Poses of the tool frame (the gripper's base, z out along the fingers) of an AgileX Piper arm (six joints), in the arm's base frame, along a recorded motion.
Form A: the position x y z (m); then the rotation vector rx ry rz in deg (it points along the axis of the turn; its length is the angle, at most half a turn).
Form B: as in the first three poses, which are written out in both.
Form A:
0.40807 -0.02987 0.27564 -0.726 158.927 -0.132
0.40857 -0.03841 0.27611 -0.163 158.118 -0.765
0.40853 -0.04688 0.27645 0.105 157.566 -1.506
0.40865 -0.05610 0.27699 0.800 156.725 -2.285
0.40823 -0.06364 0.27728 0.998 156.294 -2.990
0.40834 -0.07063 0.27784 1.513 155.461 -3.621
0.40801 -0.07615 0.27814 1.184 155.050 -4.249
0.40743 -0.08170 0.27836 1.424 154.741 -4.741
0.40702 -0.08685 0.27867 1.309 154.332 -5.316
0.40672 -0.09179 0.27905 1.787 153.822 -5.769
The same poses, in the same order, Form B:
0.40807 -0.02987 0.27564 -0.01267 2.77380 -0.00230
0.40857 -0.03841 0.27611 -0.00284 2.75968 -0.01335
0.40853 -0.04688 0.27645 0.00183 2.75005 -0.02628
0.40865 -0.05610 0.27699 0.01396 2.73537 -0.03988
0.40823 -0.06364 0.27728 0.01742 2.72784 -0.05219
0.40834 -0.07063 0.27784 0.02641 2.71331 -0.06320
0.40801 -0.07615 0.27814 0.02066 2.70613 -0.07416
0.40743 -0.08170 0.27836 0.02485 2.70074 -0.08275
0.40702 -0.08685 0.27867 0.02285 2.69360 -0.09278
0.40672 -0.09179 0.27905 0.03119 2.68470 -0.10069

